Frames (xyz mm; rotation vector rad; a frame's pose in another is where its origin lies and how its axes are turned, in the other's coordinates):
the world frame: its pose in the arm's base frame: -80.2 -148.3 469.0 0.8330 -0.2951 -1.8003
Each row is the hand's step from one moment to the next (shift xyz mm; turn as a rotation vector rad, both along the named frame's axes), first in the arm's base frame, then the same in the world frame.
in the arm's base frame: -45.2 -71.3 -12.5 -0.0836 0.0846 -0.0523
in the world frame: 77.2 -12.1 34.4 -0.0408 -0.1234 0.0016
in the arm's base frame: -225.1 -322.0 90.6 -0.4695 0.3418 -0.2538
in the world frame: 293.8 13.1 275.8 -0.1247 -0.6182 0.0631
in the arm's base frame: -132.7 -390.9 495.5 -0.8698 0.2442 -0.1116
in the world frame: 179.1 335.8 520.7 -0.0227 -0.7910 0.4500
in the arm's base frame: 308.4 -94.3 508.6 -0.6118 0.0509 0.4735
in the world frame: -170.9 548.2 181.5 -0.1259 -0.1976 0.7391
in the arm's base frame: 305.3 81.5 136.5 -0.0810 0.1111 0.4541
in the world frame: -181.3 267.3 -119.1 -0.2659 0.1540 0.3615
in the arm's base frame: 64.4 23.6 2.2 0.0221 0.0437 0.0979
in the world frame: -33.5 38.9 -45.6 -0.0821 0.0543 0.0480
